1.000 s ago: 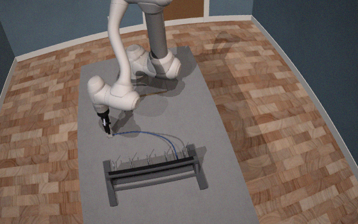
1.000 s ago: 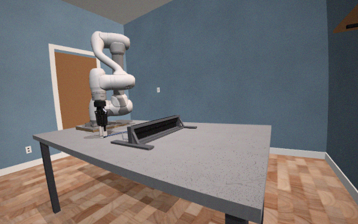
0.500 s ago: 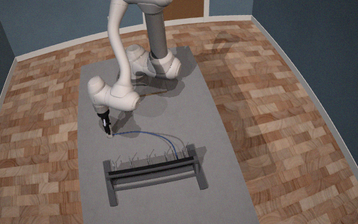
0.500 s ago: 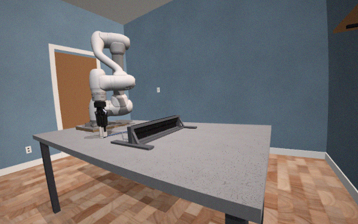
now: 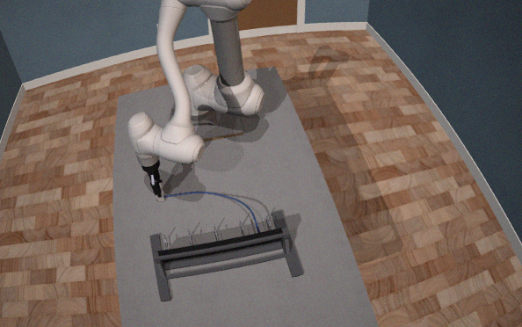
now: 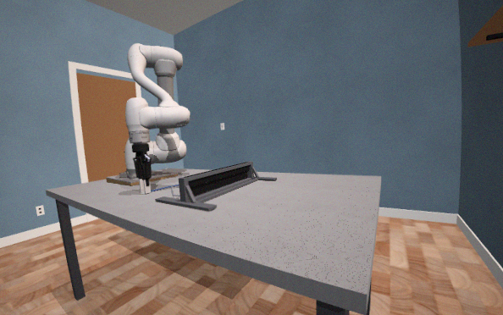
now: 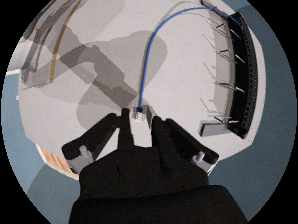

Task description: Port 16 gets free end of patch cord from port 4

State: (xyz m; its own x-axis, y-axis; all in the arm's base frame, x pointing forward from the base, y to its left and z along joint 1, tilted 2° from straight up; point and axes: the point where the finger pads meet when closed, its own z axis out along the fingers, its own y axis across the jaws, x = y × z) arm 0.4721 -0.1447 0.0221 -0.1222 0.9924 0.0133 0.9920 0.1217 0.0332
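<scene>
The plug is 30 mm below my hand and 10 mm to the right of it.
</scene>
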